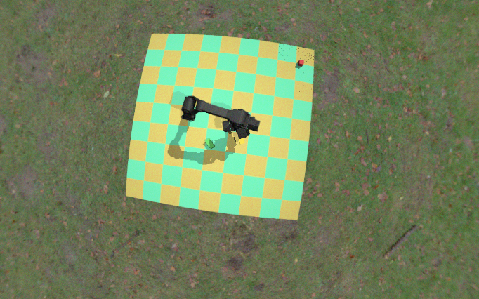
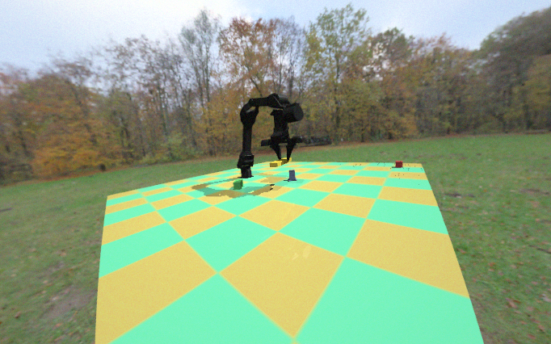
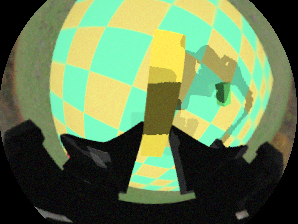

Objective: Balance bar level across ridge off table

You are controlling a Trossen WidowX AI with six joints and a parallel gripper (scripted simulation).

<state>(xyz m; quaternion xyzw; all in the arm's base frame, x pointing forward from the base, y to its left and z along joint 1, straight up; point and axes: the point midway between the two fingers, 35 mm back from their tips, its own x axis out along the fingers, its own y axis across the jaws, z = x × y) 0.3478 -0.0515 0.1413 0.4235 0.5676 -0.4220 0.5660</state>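
Right now my gripper tip is 3 cm to the left of the yellow bar and 1 cm short of it. Also, from my gripper tip: red cube 55 cm to the left, 39 cm ahead, 9 cm below; green block 18 cm behind, 13 cm to the right, 9 cm below.
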